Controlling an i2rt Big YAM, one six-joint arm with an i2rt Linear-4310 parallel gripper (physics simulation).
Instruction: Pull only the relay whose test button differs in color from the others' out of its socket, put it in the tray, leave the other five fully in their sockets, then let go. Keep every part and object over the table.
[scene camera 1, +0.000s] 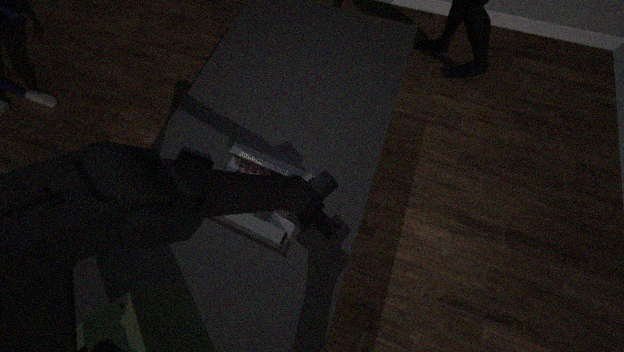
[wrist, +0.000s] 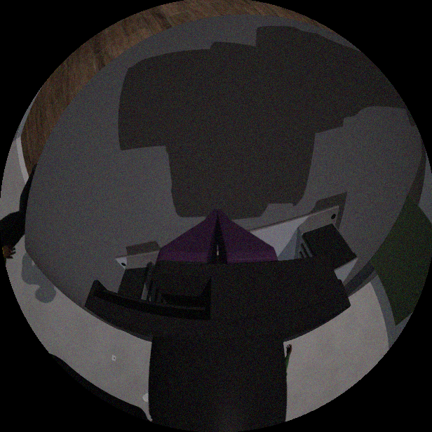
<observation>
In view: my gripper (wrist: 217, 215) and a panel (wrist: 282, 236).
</observation>
